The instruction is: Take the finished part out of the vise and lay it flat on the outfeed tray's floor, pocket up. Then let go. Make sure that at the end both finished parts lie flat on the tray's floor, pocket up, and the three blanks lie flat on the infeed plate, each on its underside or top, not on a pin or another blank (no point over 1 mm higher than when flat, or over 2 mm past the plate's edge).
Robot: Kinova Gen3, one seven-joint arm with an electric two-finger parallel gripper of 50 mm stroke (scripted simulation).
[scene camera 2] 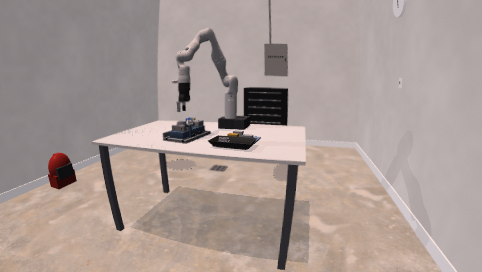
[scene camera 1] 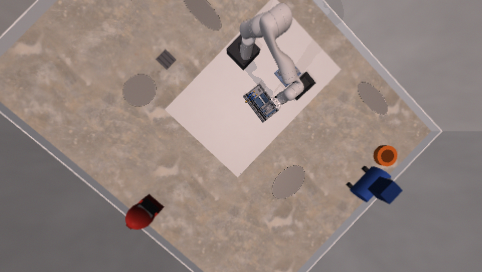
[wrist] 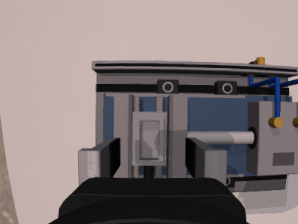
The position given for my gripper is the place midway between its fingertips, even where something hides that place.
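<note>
My gripper [wrist: 152, 151] is there to see, and so is a grey machined part [wrist: 146, 151].
</note>
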